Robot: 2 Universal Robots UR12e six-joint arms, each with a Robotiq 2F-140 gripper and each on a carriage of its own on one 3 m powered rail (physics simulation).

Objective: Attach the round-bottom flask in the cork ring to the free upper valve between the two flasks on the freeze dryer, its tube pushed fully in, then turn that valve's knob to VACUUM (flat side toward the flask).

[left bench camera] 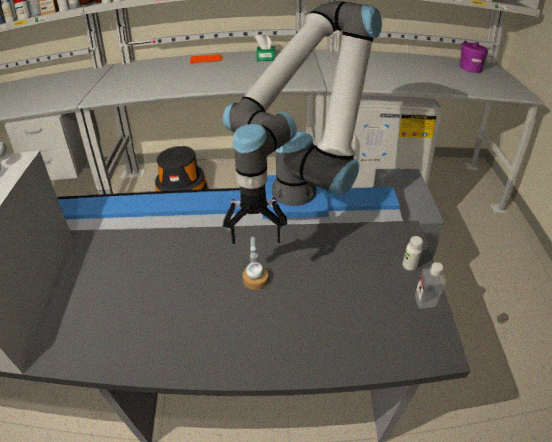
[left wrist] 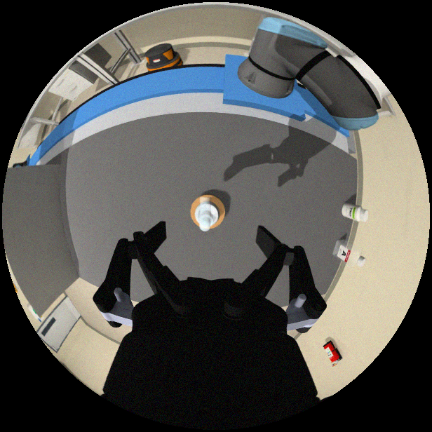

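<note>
The round-bottom flask sits upright in the cork ring on the dark bench. Its clear tube points up. My left gripper is open and empty. It points down above the flask in the left bench camera, with its two fingers spread on either side of the tube's line and apart from it. In the left wrist view the flask lies a little beyond the line between the fingertips. The freeze dryer's valves and knobs cannot be made out in either view. My right gripper does not show.
A large grey box-like body stands at the left of the bench. A white bottle and a clear squeeze bottle stand near the right edge. The blue rail runs behind the bench.
</note>
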